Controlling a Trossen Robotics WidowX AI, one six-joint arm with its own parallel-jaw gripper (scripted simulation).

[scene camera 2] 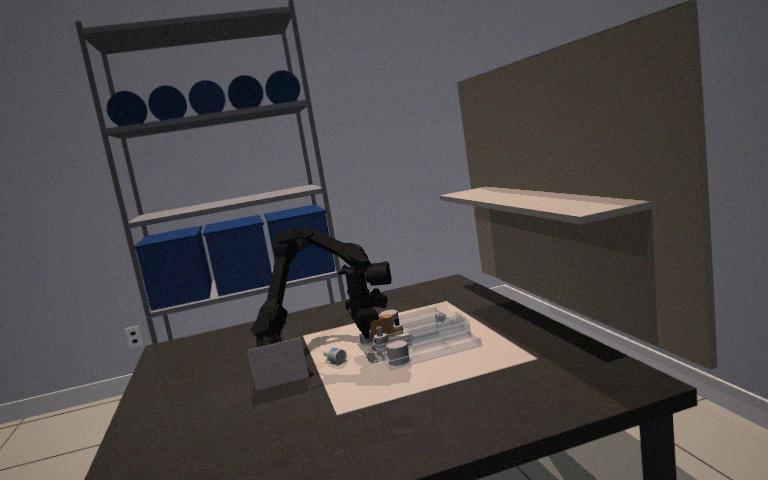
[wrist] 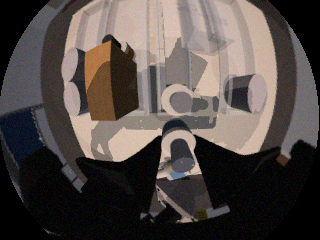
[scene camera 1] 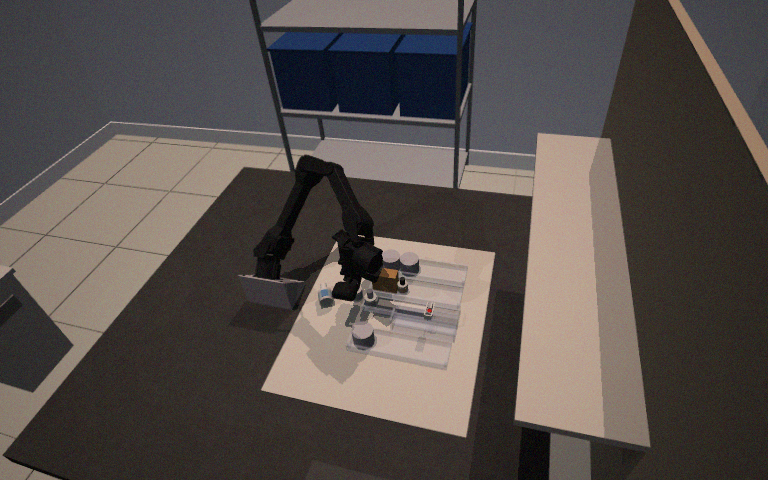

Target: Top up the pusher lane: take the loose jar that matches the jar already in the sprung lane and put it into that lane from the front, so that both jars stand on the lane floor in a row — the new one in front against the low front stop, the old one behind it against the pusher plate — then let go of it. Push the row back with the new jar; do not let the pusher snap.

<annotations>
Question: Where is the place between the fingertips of the gripper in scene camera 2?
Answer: At 365, 336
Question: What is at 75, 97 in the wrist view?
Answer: A grey can.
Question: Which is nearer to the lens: the small jar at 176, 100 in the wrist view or the grey can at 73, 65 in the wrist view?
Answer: The small jar.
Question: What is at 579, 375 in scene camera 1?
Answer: A wall shelf.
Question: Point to a grey can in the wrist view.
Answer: At 249, 94
</annotations>
